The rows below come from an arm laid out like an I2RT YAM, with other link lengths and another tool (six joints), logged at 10 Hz.
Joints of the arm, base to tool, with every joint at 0 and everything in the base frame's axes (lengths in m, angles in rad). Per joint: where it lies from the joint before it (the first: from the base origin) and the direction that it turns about. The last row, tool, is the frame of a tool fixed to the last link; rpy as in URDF.
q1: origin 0 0 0.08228 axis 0 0 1
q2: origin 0.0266 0.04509 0.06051 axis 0 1 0
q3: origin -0.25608 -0.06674 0 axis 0 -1 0
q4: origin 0.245 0.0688 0.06 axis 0 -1 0
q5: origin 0.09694 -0.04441 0.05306 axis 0 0 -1
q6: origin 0.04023 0 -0.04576 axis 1 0 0
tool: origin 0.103 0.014 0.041 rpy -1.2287 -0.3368 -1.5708
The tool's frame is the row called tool.
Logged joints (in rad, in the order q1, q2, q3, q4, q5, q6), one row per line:
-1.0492 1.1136 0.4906 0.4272 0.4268 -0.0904
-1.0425 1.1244 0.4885 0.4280 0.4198 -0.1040
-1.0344 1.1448 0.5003 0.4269 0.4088 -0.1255
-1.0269 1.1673 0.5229 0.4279 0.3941 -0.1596
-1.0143 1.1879 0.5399 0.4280 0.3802 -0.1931
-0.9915 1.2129 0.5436 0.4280 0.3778 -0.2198
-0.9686 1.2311 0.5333 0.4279 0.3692 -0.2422
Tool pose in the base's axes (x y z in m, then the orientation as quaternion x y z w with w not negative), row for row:
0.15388 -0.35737 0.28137 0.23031 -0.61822 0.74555 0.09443
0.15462 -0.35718 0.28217 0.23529 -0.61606 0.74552 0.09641
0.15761 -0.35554 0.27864 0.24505 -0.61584 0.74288 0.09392
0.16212 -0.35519 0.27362 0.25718 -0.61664 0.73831 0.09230
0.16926 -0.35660 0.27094 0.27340 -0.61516 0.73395 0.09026
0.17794 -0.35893 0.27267 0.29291 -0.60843 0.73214 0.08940
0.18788 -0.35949 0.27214 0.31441 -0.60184 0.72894 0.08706
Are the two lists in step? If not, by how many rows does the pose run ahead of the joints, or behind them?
The pose runs 2 rows behind the joints: the pose in row i belongs to the joints in row i - 2.
